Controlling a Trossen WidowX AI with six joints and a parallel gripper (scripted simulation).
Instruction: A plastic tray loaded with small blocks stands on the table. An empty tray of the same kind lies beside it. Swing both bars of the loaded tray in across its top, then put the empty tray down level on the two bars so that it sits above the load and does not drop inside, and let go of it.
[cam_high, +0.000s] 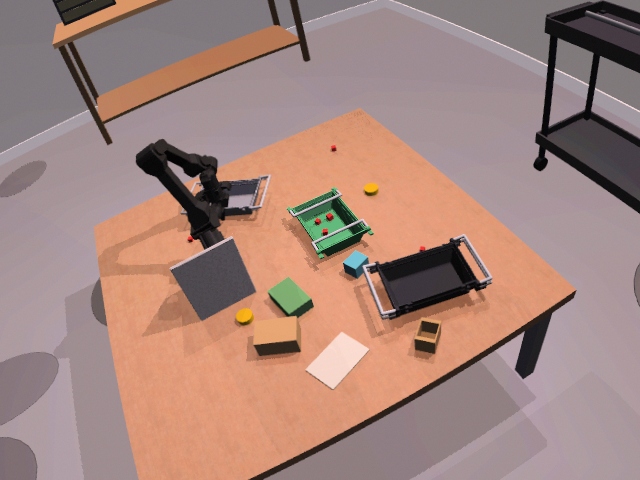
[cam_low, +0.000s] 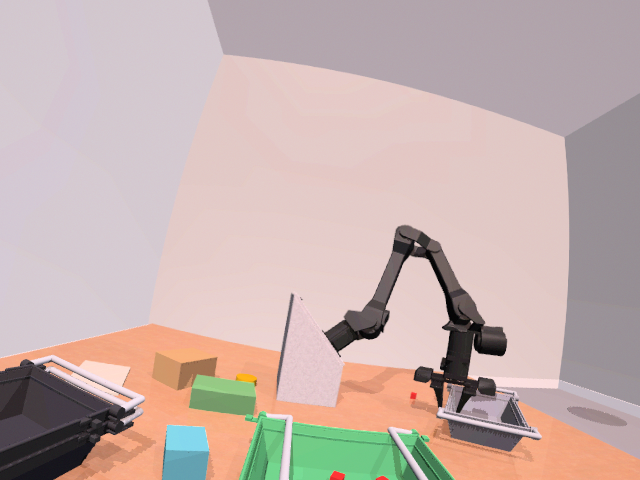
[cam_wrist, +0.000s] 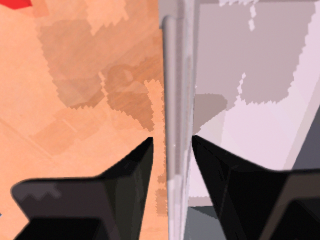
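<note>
The grey tray lies 5 cm ahead of my gripper tip, 6 cm to the left of it and 3 cm above it. From my gripper tip the other things lie so: white sheet: 76 cm to the right, 1 cm below; then blue cube: 23 cm ahead, 53 cm to the right, 1 cm above; then green block: 51 cm to the right, 1 cm above.
</note>
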